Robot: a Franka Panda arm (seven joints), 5 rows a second.
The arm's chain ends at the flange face. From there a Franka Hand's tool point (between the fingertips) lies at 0.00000 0.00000 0.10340 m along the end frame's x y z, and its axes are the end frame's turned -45 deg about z.
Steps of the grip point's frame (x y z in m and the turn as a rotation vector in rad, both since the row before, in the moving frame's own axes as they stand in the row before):
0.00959 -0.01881 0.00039 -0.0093 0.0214 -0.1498
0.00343 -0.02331 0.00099 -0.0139 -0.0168 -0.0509
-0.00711 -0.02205 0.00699 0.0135 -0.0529 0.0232
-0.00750 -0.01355 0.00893 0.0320 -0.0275 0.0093
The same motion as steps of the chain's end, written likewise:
-0.00869 -0.01903 0.00042 0.0086 0.0217 -0.1498
-0.01390 -0.02116 0.00101 -0.0217 -0.0021 -0.0509
-0.01573 -0.01339 0.00714 -0.0279 -0.0470 0.0232
-0.01054 -0.00393 0.00902 0.0032 -0.0421 0.0093

